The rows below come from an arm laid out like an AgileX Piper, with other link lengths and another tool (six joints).
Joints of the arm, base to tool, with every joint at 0 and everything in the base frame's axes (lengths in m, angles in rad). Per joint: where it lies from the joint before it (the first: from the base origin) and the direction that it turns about. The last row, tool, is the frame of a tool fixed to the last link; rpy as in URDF.
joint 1: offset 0 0 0.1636 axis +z
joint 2: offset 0 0 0 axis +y
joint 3: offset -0.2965 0 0.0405 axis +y
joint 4: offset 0.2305 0 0.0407 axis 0.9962 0 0.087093
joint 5: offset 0 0 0 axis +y
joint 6: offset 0.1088 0 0.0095 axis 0.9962 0 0.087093
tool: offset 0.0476 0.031 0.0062 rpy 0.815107 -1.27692 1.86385
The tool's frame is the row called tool.
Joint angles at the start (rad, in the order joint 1, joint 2, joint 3, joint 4, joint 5, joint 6):
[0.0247, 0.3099, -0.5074, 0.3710, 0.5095, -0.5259]
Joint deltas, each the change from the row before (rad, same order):
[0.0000, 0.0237, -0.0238, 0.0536, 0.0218, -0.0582]
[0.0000, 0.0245, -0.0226, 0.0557, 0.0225, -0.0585]
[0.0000, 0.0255, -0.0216, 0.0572, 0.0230, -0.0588]
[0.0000, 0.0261, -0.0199, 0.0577, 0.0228, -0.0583]
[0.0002, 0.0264, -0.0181, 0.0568, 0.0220, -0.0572]
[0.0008, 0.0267, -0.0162, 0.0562, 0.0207, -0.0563]
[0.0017, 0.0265, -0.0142, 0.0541, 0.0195, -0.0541]
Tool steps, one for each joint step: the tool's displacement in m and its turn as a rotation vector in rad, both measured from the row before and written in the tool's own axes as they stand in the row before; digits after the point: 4 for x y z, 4 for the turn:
[0.0064, -0.0021, -0.0003, 0.0340, 0.0098, -0.0083]
[0.0064, -0.0024, -0.0001, 0.0364, 0.0106, -0.0064]
[0.0064, -0.0027, 0.0001, 0.0383, 0.0117, -0.0049]
[0.0063, -0.0028, 0.0004, 0.0393, 0.0126, -0.0033]
[0.0060, -0.0029, 0.0008, 0.0391, 0.0137, -0.0022]
[0.0058, -0.0029, 0.0012, 0.0387, 0.0149, -0.0008]
[0.0054, -0.0028, 0.0015, 0.0379, 0.0156, 0.0003]

